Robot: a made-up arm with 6 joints. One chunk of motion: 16 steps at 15 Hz.
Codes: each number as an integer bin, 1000 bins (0 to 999) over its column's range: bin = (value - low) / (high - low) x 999, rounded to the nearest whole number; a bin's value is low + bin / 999 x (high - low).
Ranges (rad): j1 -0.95..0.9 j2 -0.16..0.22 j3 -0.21..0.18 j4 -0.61..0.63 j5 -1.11..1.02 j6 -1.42..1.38
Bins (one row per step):
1: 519 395 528 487 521 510
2: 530 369 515 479 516 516
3: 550 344 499 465 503 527
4: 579 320 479 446 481 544
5: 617 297 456 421 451 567
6: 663 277 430 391 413 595
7: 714 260 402 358 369 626
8: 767 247 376 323 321 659
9: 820 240 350 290 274 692
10: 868 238 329 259 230 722
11: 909 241 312 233 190 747
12: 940 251 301 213 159 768
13: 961 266 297 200 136 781
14: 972 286 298 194 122 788
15: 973 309 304 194 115 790
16: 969 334 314 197 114 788
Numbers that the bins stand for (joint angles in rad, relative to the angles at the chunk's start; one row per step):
1: 0.0111 -0.0097 -0.0039 -0.0055 0.0008 0.0094
2: 0.0315 -0.0196 -0.0089 -0.0154 -0.0098 0.0262
3: 0.0685 -0.0291 -0.0152 -0.0328 -0.0375 0.0571
4: 0.1222 -0.0383 -0.0230 -0.0564 -0.0844 0.1047
5: 0.1926 -0.0470 -0.0320 -0.0874 -0.1484 0.1692
6: 0.2778 -0.0546 -0.0421 -0.1247 -0.2294 0.2477
7: 0.3722 -0.0611 -0.0531 -0.1656 -0.3232 0.3346
8: 0.4704 -0.0660 -0.0632 -0.2091 -0.4256 0.4270
9: 0.5685 -0.0687 -0.0734 -0.2500 -0.5258 0.5195
10: 0.6574 -0.0695 -0.0816 -0.2885 -0.6196 0.6036
11: 0.7333 -0.0683 -0.0882 -0.3208 -0.7049 0.6737
12: 0.7907 -0.0645 -0.0925 -0.3456 -0.7710 0.7326
13: 0.8296 -0.0588 -0.0941 -0.3618 -0.8200 0.7690
14: 0.8500 -0.0512 -0.0937 -0.3692 -0.8499 0.7886
15: 0.8519 -0.0425 -0.0913 -0.3692 -0.8648 0.7942
16: 0.8444 -0.0330 -0.0874 -0.3655 -0.8669 0.7886

